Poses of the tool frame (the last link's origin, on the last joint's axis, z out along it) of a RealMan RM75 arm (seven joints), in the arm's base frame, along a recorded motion.
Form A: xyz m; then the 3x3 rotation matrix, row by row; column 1 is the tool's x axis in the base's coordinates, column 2 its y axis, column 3 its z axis. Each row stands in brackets.
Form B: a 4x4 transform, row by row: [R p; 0 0 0 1], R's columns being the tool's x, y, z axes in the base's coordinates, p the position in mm. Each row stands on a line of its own. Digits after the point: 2 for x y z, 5 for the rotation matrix.
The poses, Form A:
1: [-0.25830, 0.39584, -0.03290], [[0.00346, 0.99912, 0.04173], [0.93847, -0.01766, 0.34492], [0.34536, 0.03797, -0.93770]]
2: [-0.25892, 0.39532, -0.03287], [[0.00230, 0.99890, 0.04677], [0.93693, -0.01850, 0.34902], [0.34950, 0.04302, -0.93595]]
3: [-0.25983, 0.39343, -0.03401], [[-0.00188, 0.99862, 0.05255], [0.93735, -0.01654, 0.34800], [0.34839, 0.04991, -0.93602]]
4: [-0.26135, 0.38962, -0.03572], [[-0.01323, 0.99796, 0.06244], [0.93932, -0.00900, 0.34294], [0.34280, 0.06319, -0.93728]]
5: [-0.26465, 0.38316, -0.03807], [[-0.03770, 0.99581, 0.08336], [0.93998, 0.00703, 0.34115], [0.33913, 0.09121, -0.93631]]
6: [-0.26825, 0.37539, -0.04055], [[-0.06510, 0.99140, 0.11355], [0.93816, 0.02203, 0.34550], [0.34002, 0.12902, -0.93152]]
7: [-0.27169, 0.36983, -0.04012], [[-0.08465, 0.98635, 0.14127], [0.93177, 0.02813, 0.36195], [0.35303, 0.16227, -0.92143]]
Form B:
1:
0.00346, 0.99912, 0.04173, -258.30
0.93847, -0.01766, 0.34492, 395.84
0.34536, 0.03797, -0.93770, -32.90
0, 0, 0, 1

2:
0.00230, 0.99890, 0.04677, -258.92
0.93693, -0.01850, 0.34902, 395.32
0.34950, 0.04302, -0.93595, -32.87
0, 0, 0, 1

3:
-0.00188, 0.99862, 0.05255, -259.83
0.93735, -0.01654, 0.34800, 393.43
0.34839, 0.04991, -0.93602, -34.01
0, 0, 0, 1

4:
-0.01323, 0.99796, 0.06244, -261.35
0.93932, -0.00900, 0.34294, 389.62
0.34280, 0.06319, -0.93728, -35.72
0, 0, 0, 1

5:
-0.03770, 0.99581, 0.08336, -264.65
0.93998, 0.00703, 0.34115, 383.16
0.33913, 0.09121, -0.93631, -38.07
0, 0, 0, 1

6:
-0.06510, 0.99140, 0.11355, -268.25
0.93816, 0.02203, 0.34550, 375.39
0.34002, 0.12902, -0.93152, -40.55
0, 0, 0, 1

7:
-0.08465, 0.98635, 0.14127, -271.69
0.93177, 0.02813, 0.36195, 369.83
0.35303, 0.16227, -0.92143, -40.12
0, 0, 0, 1

